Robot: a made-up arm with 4 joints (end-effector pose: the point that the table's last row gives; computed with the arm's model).
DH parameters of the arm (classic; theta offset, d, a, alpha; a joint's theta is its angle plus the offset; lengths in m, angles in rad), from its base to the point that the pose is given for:
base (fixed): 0 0.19 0 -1.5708
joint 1: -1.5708 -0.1 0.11 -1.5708
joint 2: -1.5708 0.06 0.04 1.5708
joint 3: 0 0.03 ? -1.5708
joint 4: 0 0 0.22 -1.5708
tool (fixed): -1.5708 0.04 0 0
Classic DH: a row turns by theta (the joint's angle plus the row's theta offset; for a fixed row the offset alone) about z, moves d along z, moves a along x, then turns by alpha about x.
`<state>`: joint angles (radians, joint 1 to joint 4).
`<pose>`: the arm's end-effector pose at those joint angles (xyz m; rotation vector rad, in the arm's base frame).
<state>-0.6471 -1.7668 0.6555 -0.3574</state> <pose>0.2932 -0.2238 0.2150 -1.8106 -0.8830 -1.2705</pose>
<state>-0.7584 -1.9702 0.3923 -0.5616</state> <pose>0.2197 -0.3268 0.2107 -2.2436 -0.6234 -1.3347</pose>
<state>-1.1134 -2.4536 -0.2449 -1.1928</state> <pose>-0.1088 -0.4266 0.2541 2.4632 -0.5451 1.2033</pose>
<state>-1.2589 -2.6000 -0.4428 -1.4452</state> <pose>-0.2160 -0.3814 0.2519 2.1997 -0.9351 0.9898</pose>
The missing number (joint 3, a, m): 0.09
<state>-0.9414 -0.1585 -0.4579 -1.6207</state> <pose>0.1351 0.0051 0.1008 -1.8337 -1.0090 -0.4701</pose>
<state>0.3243 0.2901 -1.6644 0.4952</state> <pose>-0.1229 -0.1168 0.4629 0.8641 0.4057 1.5853</pose>
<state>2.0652 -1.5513 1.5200 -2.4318</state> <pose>0.0560 -0.3029 0.1493 2.2077 0.2619 -0.6278</pose>
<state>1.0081 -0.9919 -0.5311 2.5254</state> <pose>0.2258 -0.0773 0.1940 1.3700 1.3672 -0.8920</pose>
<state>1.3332 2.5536 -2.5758 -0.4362</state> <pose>0.0347 0.1299 0.3056 0.5264 -1.4882 -0.2077</pose>
